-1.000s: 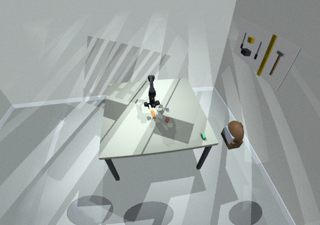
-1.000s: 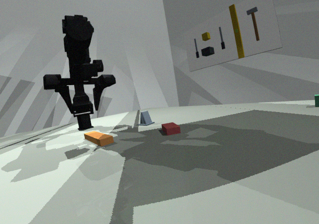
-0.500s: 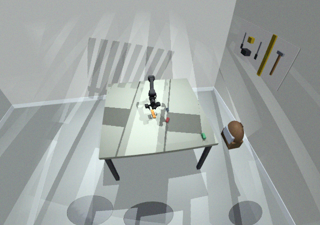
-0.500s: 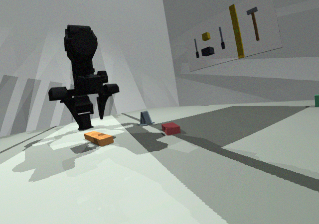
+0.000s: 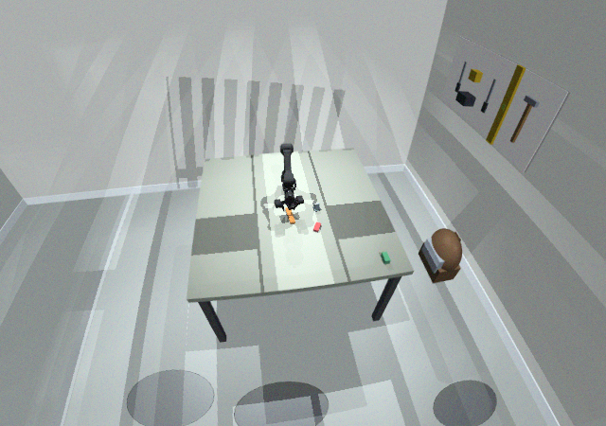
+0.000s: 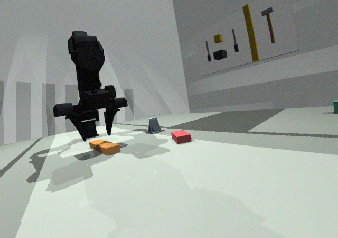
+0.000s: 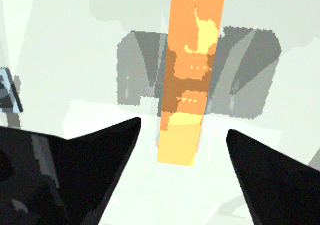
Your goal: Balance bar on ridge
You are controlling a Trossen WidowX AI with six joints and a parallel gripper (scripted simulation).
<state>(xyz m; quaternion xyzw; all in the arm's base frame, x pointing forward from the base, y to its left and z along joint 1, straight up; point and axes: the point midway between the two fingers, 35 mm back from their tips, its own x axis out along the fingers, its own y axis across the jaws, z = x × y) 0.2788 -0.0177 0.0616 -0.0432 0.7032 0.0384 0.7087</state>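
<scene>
Right now my gripper tip is 30 mm short of the orange bar and 20 mm above it. From my gripper tip the other things lie so: green block (520 mm to the left, 460 mm ahead, 10 mm below); red block (160 mm to the left, 150 mm ahead, 20 mm below).
</scene>
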